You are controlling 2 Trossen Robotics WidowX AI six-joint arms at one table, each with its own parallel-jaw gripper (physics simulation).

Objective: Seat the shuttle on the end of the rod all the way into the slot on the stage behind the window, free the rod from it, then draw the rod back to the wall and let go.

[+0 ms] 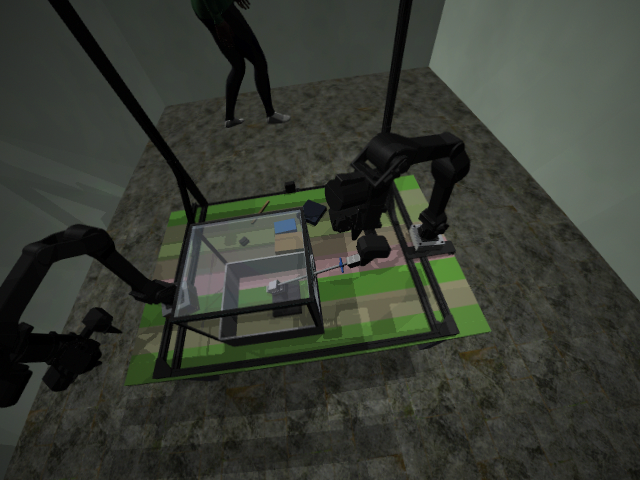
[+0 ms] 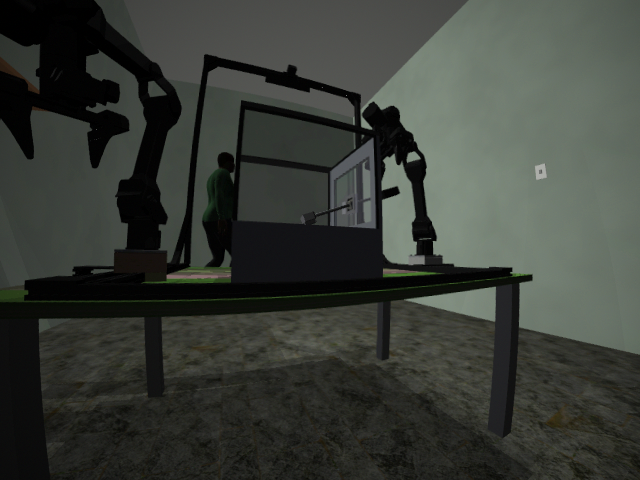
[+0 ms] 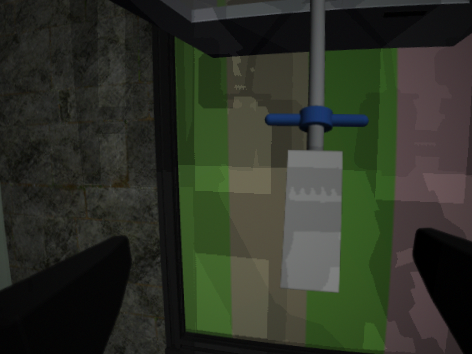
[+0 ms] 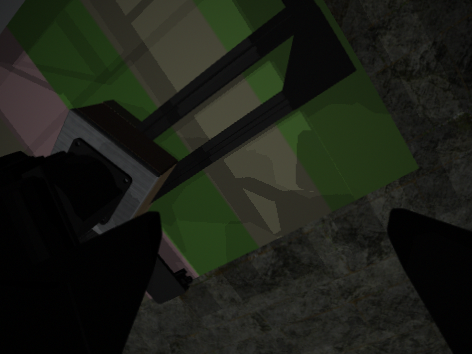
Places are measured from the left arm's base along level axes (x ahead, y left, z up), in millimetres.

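Pixels of known places: left gripper, fingertip midpoint: [image 1: 357,252] [image 2: 388,173] [image 3: 273,247]; right gripper, fingertip midpoint: [image 1: 111,346] [image 2: 65,164] [image 4: 274,222]; left arm's base, origin of the base link: [image 1: 427,234] [image 2: 425,255]; right arm's base, origin of the base link: [image 2: 142,249] [image 4: 92,182].
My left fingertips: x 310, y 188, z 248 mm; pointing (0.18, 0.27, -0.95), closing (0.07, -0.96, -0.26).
Observation:
For each thing: its middle in the pictures, then the offset to it from my left fingertips. "spot": a spot on its surface instead.
- glass-walled box, body centre: [image 2: 300,209] [image 1: 265,284] dx +272, dy +10, dz -132 mm
- small pale shuttle, body centre: [image 2: 308,219] [image 1: 275,286] dx +249, dy +9, dz -157 mm
- blue cross bar, surface spot: [image 3: 316,119] [image 1: 341,263] spot: dx +41, dy -6, dz -67 mm
- grey handle, body centre: [image 3: 312,221] [image 1: 358,259] [image 2: 389,193] dx -5, dy -8, dz -58 mm
- blue pad, body centre: [image 1: 285,228] dx +249, dy -309, dz -288 mm
- tan block, body centre: [image 1: 291,245] dx +223, dy -215, dz -278 mm
- small dark cube, body centre: [image 1: 244,241] dx +430, dy -265, dz -295 mm
- dark blue square, surface spot: [image 1: 314,210] spot: dx +121, dy -387, dz -281 mm
A grey rod [image 1: 328,270] [image 2: 330,210] [image 3: 317,70] passes through the side wall of a glass-walled box [image 1: 311,267] [image 2: 353,190]. A small pale shuttle [image 1: 273,286] [image 2: 310,218] is on the rod's inner end, over a dark stage [image 1: 287,299]; I cannot tell how deep it sits. Outside the box the rod carries a blue cross bar [image 1: 341,265] [image 3: 316,119] and a grey handle [image 1: 354,259] [image 3: 312,221]. My left gripper [image 1: 371,250] is open and hangs just above the handle without touching it. My right gripper [image 1: 94,330] [image 4: 274,222] is open and empty, off the table's left corner.
Inside and behind the box lie a blue pad [image 1: 286,226], a tan block [image 1: 289,243], a small dark cube [image 1: 244,240] and a dark blue square [image 1: 314,210]. Black frame rails [image 1: 424,286] and tall posts [image 1: 396,62] edge the table. A person [image 1: 242,62] stands behind.

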